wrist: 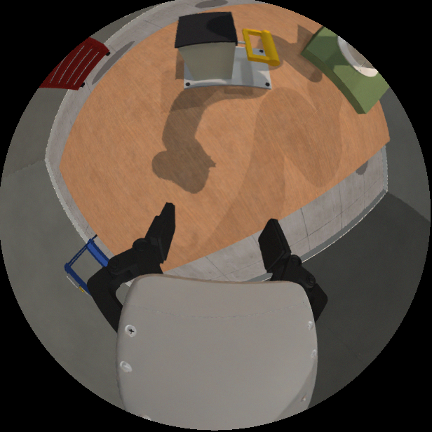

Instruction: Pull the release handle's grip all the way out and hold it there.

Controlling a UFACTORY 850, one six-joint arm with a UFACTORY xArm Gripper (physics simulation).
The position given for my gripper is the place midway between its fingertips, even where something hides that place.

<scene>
I see my gripper (221, 222), a yellow release handle grip (271, 58) and a grey mounting plate (245, 72).
</scene>
